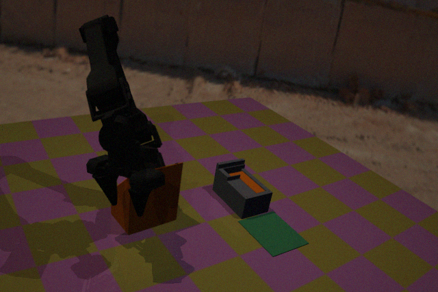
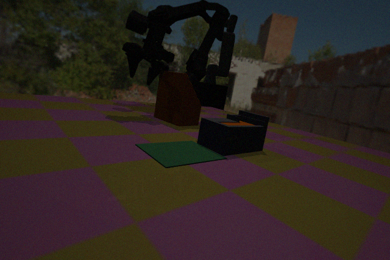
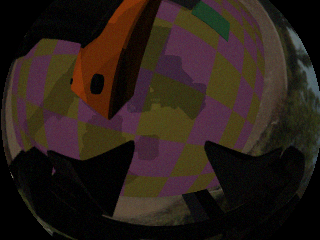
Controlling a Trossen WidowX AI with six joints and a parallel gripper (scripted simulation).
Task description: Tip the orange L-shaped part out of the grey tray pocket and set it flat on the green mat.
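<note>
My gripper tip is now 380 mm short of the orange L-shaped part, 80 mm to the right of it and 70 mm above it. Also, from my gripper tip: green mat: 370 mm ahead, 130 mm below, 80 mm to the right.
</note>
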